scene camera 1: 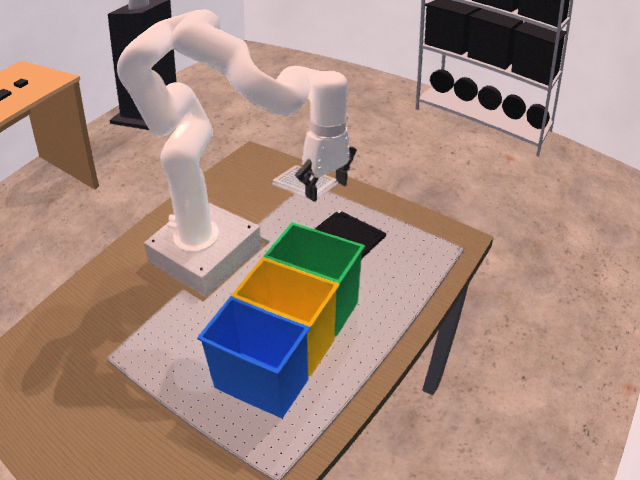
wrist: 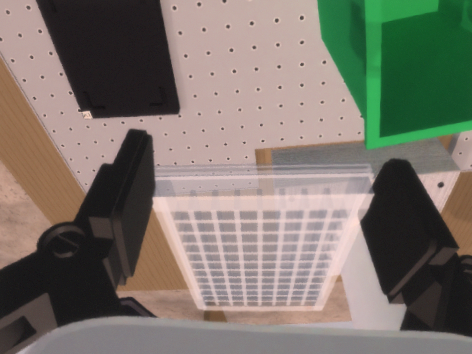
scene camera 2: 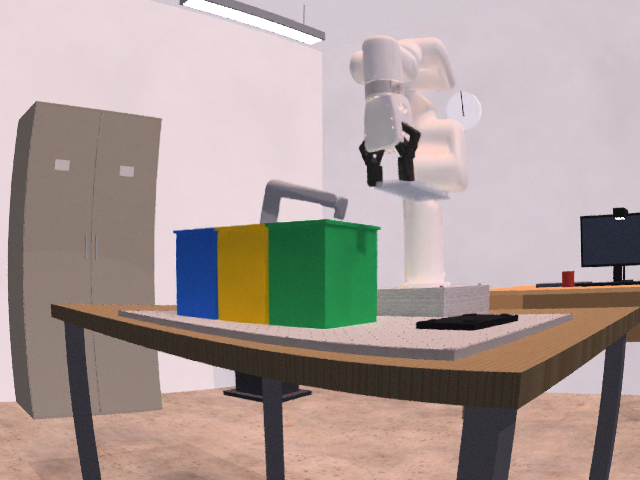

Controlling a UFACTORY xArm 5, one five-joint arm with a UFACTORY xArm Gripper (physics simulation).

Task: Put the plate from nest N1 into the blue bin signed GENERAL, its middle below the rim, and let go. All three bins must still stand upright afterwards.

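Seen in the pictures: gripper, fingertip midpoint: (scene camera 1: 326,190) (wrist: 265,174) (scene camera 2: 390,183); arm's base, origin of the base link: (scene camera 1: 196,236) (scene camera 2: 424,287).
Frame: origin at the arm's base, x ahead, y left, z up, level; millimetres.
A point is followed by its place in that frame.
Observation:
My gripper (scene camera 1: 326,189) {x 335, y 71, z 190 mm} (scene camera 2: 390,181) {x 335, y 71, z 190 mm} (wrist: 265,174) {x 335, y 71, z 190 mm} is shut on a clear plate (scene camera 1: 289,180) {x 241, y 77, z 189 mm} (scene camera 2: 418,190) {x 299, y 111, z 181 mm} (wrist: 260,240) {x 302, y 83, z 195 mm} with a grid of wells. The fingers hold it near one end, and the rest sticks out beyond them, high above the table. The blue bin (scene camera 1: 248,372) {x 361, y -374, z 72 mm} (scene camera 2: 196,273) {x 430, y -310, z 31 mm} stands upright at the near end of a row in scene camera 1. The yellow bin (scene camera 1: 323,341) {x 437, y -184, z -2 mm} (scene camera 2: 242,273) {x 437, y -180, z 33 mm} and the green bin (scene camera 1: 348,294) {x 444, y -59, z 28 mm} (scene camera 2: 351,279) {x 367, y 8, z 23 mm} (wrist: 375,75) {x 323, y 11, z 121 mm} stand upright in the row too. The gripper is beyond the green end. The GENERAL sign does not show.
A flat black nest (scene camera 1: 351,232) {x 345, y 228, z -48 mm} (scene camera 2: 467,321) {x 413, y 244, z -46 mm} (wrist: 115,60) {x 328, y 226, z -47 mm} lies on the perforated board (scene camera 1: 403,268) {x 514, y 160, z -59 mm} past the green bin. The robot's base block (scene camera 1: 232,222) {x 64, y 87, z 3 mm} (scene camera 2: 413,299) {x 124, y 24, z -23 mm} stands beside the bin row. The wooden table (scene camera 1: 77,413) {x -9, y -603, z -72 mm} extends around the board.

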